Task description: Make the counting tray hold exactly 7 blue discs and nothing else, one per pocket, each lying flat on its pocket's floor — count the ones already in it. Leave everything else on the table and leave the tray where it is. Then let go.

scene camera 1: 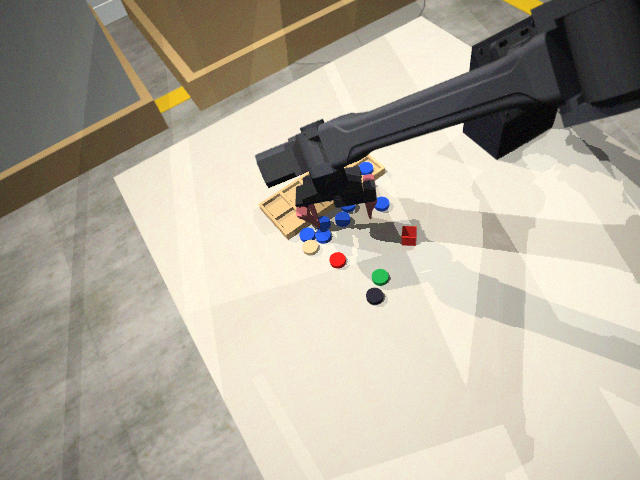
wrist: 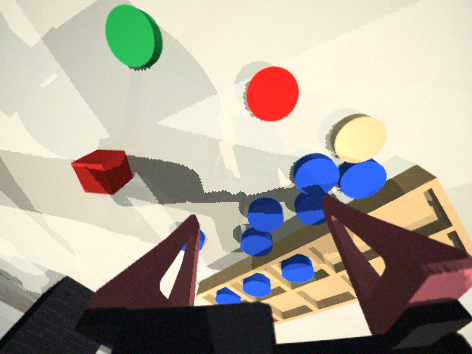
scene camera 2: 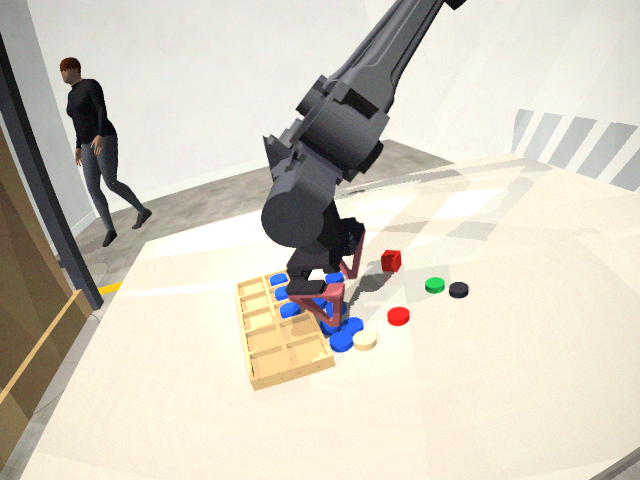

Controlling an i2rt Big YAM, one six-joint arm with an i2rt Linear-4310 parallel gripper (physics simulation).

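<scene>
The wooden counting tray (scene camera 1: 288, 233) (scene camera 2: 294, 378) (wrist: 425, 175) has two rows of pockets. Three blue discs (scene camera 2: 290, 310) (wrist: 298, 268) are in neighbouring pockets at one end of the row nearer the loose discs. Several loose blue discs (scene camera 1: 307, 234) (scene camera 2: 341, 341) (wrist: 362, 178) lie beside the tray's long side, some close together. One lone blue disc (scene camera 1: 381, 204) (scene camera 2: 333, 277) (wrist: 201, 241) lies further along, partly behind a fingertip in the wrist view. My gripper (scene camera 1: 344, 221) (scene camera 2: 344, 300) (wrist: 258, 211) is open and empty, above the loose blue discs, its fingers pointing down. The arm hides part of the tray in the first scene view.
A cream disc (scene camera 1: 310, 247) (scene camera 2: 364, 339) (wrist: 360, 138) lies close by the blue discs. A red disc (scene camera 1: 337, 259) (scene camera 2: 398, 316) (wrist: 273, 94), a green disc (scene camera 1: 379, 276) (scene camera 2: 434, 285) (wrist: 131, 36), a black disc (scene camera 1: 374, 296) (scene camera 2: 458, 289) and a red cube (scene camera 1: 408, 236) (scene camera 2: 391, 260) (wrist: 102, 172) stand further out.
</scene>
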